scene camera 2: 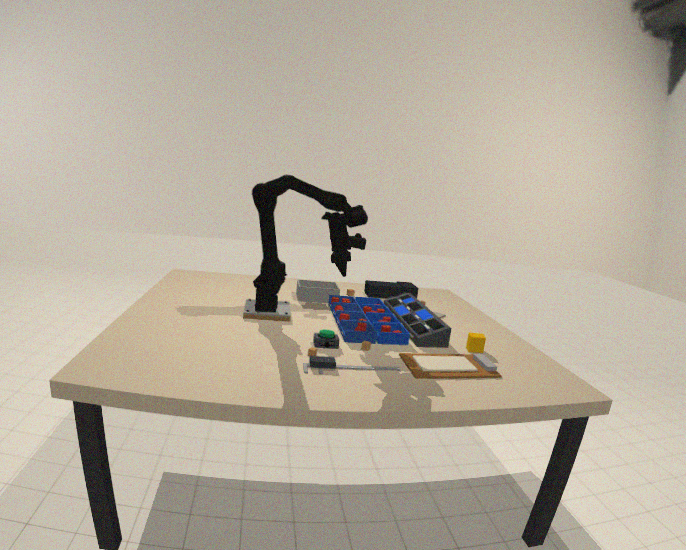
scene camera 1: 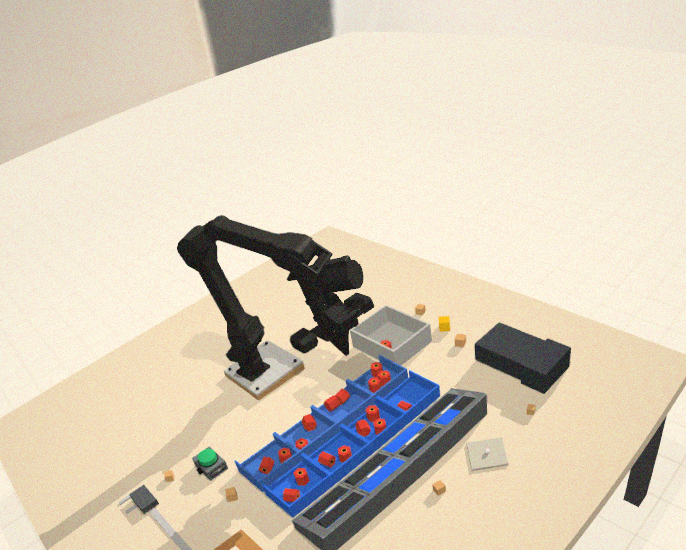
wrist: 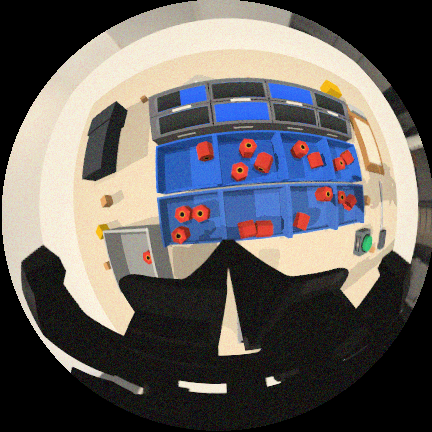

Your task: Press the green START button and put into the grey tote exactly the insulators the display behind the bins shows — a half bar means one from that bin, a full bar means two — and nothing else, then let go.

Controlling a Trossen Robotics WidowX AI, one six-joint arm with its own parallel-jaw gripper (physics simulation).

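Frame: origin at the arm's base, x right, y ahead, z up, level; metres.
Seen in the pictures: gripper, fingertip midpoint: (scene camera 2: 344, 276) (scene camera 1: 346, 354) (wrist: 226, 244); arm's base at its link origin: (scene camera 2: 265, 308) (scene camera 1: 253, 369).
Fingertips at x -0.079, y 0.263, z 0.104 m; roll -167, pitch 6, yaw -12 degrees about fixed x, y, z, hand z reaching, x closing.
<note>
Pixels of each thing's top centre, then the offset from my fingertips to it. "spot": a spot on its surface instead.
- grey tote at its top centre: (wrist: 129, 267) (scene camera 1: 389, 326) (scene camera 2: 318, 284) dz -0.072, dx -0.196, dy -0.050 m
- green START button at its top centre: (scene camera 1: 205, 454) (scene camera 2: 327, 330) (wrist: 369, 243) dz -0.086, dx +0.343, dy -0.115 m
- black box at its top centre: (scene camera 1: 521, 345) (wrist: 94, 137) (scene camera 2: 391, 283) dz -0.070, dx -0.284, dy +0.268 m
- caliper at its top centre: (scene camera 1: 153, 519) (scene camera 2: 354, 362) (wrist: 386, 216) dz -0.107, dx +0.522, dy -0.082 m
- clipboard at a spot on its surface: (scene camera 2: 407, 364) spot: dz -0.123, dx +0.494, dy +0.066 m
My gripper (scene camera 1: 345, 351) (scene camera 2: 344, 275) (wrist: 226, 244) is shut and empty, above the table by the near edge of the blue bins (scene camera 1: 250, 474) (wrist: 176, 172). The grey tote (scene camera 1: 366, 345) (scene camera 2: 317, 291) (wrist: 117, 255) stands beside the bins with one red insulator (scene camera 1: 385, 344) (wrist: 147, 257) visible inside; part is hidden in the wrist view. Red insulators lie in all eight bins. In the wrist view, the display (scene camera 1: 400, 482) (wrist: 243, 127) shows a half bar at far-row left, full bars at far-row third and near-row second. The green START button (scene camera 1: 207, 456) (scene camera 2: 326, 334) (wrist: 367, 243) stands beyond the other end.
A black box (scene camera 1: 518, 352) (scene camera 2: 390, 288) (wrist: 104, 142) stands past the tote end. Small wooden cubes and a yellow cube (scene camera 1: 444, 323) (wrist: 102, 231) lie near the tote. A caliper (scene camera 1: 144, 499) (scene camera 2: 322, 362) and a clipboard (scene camera 2: 407, 364) (wrist: 375, 160) lie near the button end.
</note>
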